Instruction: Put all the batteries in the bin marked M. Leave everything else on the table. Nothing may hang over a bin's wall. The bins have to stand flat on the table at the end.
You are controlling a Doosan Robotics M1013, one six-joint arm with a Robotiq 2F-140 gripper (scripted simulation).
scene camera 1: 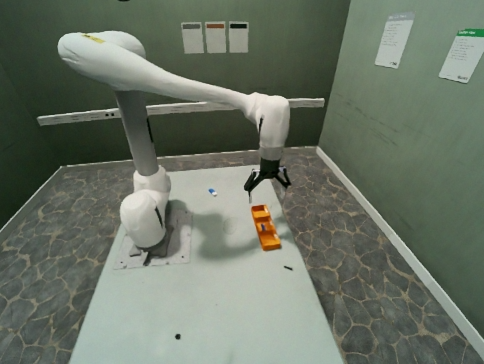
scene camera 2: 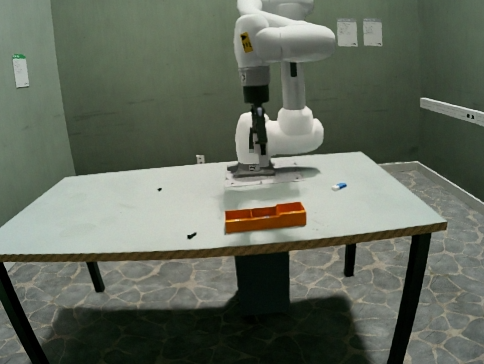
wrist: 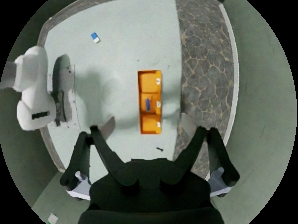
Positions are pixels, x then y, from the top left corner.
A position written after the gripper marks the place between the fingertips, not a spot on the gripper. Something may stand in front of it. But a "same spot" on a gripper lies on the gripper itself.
Scene:
gripper: scene camera 1; scene camera 2; wrist 148, 120
same spot on gripper: [scene camera 1: 250, 184] = [scene camera 2: 252, 121]

